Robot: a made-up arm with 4 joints. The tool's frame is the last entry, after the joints. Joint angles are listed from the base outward.
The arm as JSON. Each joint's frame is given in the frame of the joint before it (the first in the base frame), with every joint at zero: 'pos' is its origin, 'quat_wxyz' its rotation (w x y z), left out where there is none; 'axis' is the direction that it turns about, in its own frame. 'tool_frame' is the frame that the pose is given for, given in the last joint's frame.
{
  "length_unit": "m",
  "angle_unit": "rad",
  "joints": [
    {
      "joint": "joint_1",
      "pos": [
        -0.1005,
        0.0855,
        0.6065
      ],
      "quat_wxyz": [
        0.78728,
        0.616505,
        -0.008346,
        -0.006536
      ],
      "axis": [
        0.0,
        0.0,
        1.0
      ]
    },
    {
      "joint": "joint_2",
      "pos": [
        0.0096,
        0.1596,
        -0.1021
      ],
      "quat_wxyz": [
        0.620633,
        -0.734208,
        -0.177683,
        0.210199
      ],
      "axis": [
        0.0,
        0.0,
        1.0
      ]
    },
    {
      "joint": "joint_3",
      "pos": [
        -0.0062,
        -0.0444,
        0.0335
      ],
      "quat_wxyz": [
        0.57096,
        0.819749,
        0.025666,
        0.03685
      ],
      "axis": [
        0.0,
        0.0,
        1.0
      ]
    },
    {
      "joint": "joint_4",
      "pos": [
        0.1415,
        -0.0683,
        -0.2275
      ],
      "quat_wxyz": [
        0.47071,
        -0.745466,
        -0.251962,
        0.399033
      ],
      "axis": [
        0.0,
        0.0,
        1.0
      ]
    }
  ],
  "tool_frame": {
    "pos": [
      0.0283,
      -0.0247,
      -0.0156
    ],
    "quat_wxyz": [
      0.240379,
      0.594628,
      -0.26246,
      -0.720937
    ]
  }
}
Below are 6 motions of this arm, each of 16 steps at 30 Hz.
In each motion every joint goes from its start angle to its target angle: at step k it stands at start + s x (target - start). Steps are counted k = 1, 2, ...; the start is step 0. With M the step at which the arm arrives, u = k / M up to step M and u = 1 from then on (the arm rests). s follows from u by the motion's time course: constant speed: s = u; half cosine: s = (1 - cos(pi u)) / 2; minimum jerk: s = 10 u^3 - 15 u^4 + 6 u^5.
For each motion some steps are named. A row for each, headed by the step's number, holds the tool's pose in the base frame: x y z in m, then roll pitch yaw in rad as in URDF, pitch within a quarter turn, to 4 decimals.
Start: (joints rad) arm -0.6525 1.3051 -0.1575 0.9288
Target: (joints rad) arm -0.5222 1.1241 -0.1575 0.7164
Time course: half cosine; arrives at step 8
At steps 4, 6, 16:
4: -0.1742 0.4128 0.6845 1.7146 0.4286 0.7083
6: -0.1656 0.4218 0.6775 1.7024 0.3929 0.5893
16: -0.1619 0.4251 0.6751 1.7009 0.3762 0.5419

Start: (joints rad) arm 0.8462 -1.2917 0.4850 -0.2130
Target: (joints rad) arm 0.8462 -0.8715 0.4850 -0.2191
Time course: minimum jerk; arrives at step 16
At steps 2, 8, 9, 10, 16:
2: -0.3340 0.2107 0.9112 -1.5757 0.2369 -1.4131
8: -0.3255 0.2517 0.9124 -1.6456 0.0476 -1.3979
9: -0.3237 0.2615 0.9114 -1.6627 0.0024 -1.3923
10: -0.3220 0.2707 0.9101 -1.6791 -0.0398 -1.3863
16: -0.3179 0.2936 0.9048 -1.7220 -0.1461 -1.3678

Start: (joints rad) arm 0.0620 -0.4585 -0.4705 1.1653
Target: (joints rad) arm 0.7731 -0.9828 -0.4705 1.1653
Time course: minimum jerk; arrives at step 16
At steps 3, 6, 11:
3: 0.0616 0.4238 0.7851 1.7104 -0.4571 -0.5858
6: 0.0302 0.4115 0.8287 1.9155 -0.5656 -0.7281
11: -0.0865 0.3668 0.9061 2.5319 -0.6531 -1.1325

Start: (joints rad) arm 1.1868 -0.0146 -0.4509 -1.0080
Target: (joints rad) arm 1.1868 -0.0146 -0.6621 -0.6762
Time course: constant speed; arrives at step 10
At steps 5, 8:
5: -0.2017 0.4020 0.6710 -2.6937 -0.2339 -0.5285
8: -0.1961 0.4024 0.6660 -2.7964 -0.2462 -0.5867

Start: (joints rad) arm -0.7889 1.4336 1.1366 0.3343
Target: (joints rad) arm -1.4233 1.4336 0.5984 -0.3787
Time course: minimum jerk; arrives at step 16
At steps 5, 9, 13, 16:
5: -0.0076 0.3953 0.8744 3.1010 0.3009 0.3781
9: 0.0547 0.3971 0.8042 -2.9010 0.8497 0.5686
13: 0.0787 0.3910 0.7465 -2.2844 1.1994 1.1117
16: 0.0805 0.3897 0.7384 -2.1129 1.2303 1.2725

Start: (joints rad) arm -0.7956 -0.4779 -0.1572 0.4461
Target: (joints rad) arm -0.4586 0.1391 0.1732 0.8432
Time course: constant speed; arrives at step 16
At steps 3, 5, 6, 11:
3: 0.2152 0.3686 0.6567 1.8612 0.0204 -1.0107
5: 0.2003 0.3874 0.6717 1.8699 -0.0246 -0.8986
6: 0.1920 0.3965 0.6789 1.8726 -0.0491 -0.8434
11: 0.1424 0.4381 0.7119 1.8668 -0.1875 -0.5735

